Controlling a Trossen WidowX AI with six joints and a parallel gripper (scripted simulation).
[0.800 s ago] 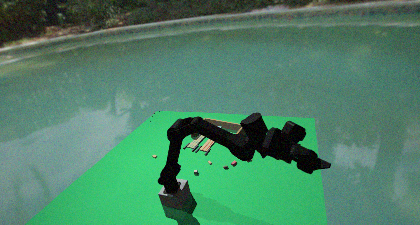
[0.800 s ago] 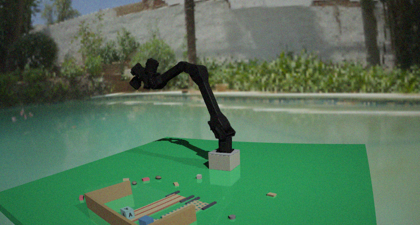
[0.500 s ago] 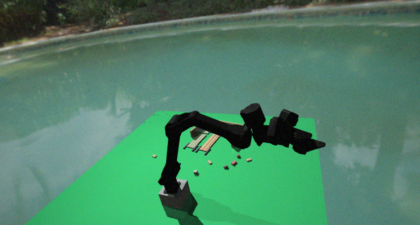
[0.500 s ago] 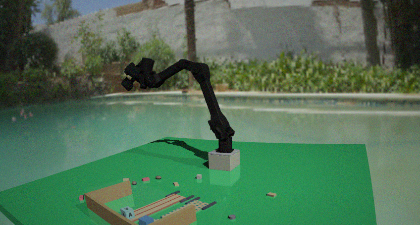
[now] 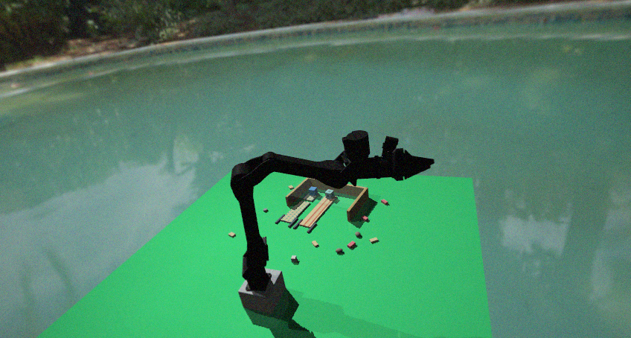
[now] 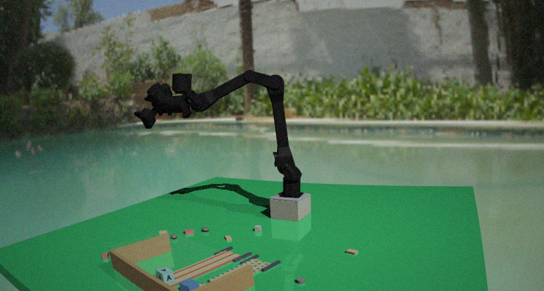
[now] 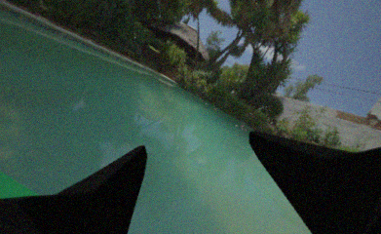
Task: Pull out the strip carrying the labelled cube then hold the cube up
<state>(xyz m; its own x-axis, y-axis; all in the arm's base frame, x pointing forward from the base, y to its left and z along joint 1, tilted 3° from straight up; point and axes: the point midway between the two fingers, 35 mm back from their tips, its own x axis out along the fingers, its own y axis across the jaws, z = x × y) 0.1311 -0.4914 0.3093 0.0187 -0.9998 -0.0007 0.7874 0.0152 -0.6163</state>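
Now: the dotted strip 35 cm ahead of my gripper tip, 52 cm to the left of it and 40 cm below it.
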